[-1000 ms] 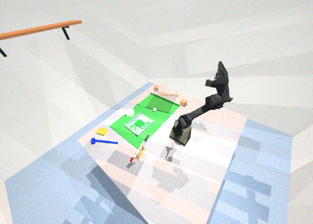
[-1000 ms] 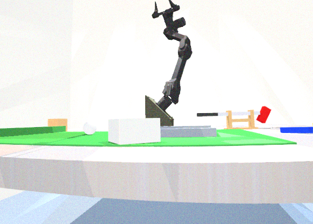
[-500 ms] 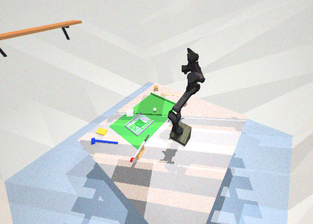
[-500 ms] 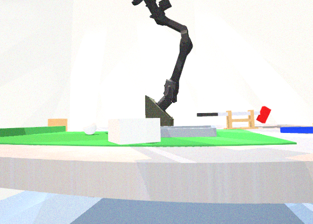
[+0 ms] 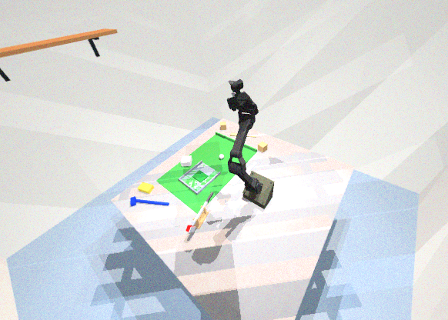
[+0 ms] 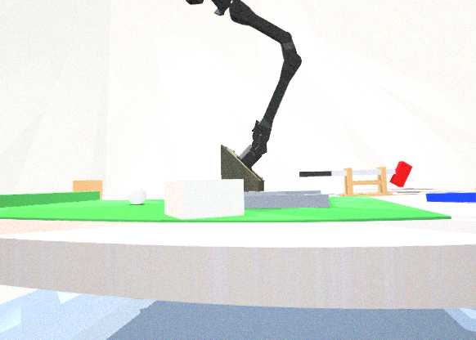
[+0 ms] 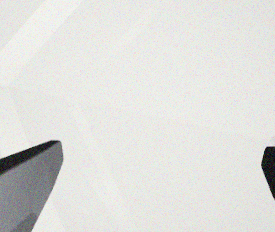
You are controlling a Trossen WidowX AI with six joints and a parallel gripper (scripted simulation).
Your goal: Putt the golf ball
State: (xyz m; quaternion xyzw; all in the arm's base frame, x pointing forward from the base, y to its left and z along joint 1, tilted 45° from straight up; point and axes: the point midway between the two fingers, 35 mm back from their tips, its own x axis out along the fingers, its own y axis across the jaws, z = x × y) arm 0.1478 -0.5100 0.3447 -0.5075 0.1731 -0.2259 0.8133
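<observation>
Now: the red putter 65 cm below my gripper tip, 44 cm to the left of it and 1 cm ahead of it. Round my gripper tip: grey frame: 70 cm below, 23 cm ahead, 20 cm to the left; white golf ball: 68 cm below, 19 cm ahead, 7 cm to the right; white block: 68 cm below, 43 cm ahead, 12 cm to the left.
</observation>
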